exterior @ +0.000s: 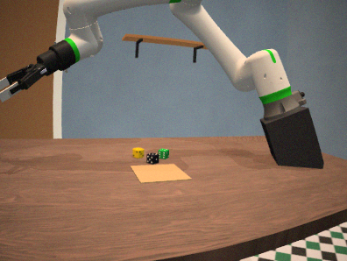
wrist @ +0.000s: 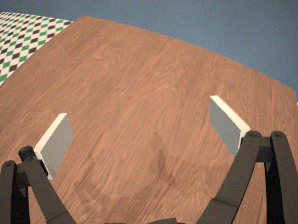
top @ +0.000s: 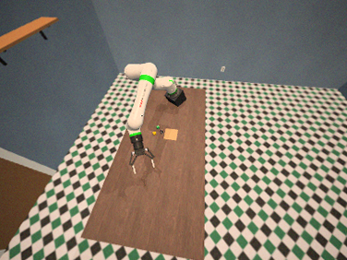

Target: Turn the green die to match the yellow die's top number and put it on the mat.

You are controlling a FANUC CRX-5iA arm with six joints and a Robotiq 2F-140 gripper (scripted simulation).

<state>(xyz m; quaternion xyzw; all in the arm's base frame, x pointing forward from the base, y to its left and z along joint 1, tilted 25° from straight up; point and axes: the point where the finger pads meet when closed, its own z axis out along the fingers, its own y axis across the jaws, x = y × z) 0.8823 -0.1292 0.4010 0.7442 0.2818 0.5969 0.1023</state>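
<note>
Right now my hand is 550 mm past the green die, 50 mm to the right of it and 210 mm above it. From my hand the other things lie so: yellow die 470 mm behind, 20 mm to the left, 210 mm below; then black die 490 mm behind, 100 mm to the left, 210 mm below; then mat 460 mm behind, 200 mm to the left, 220 mm below.
</note>
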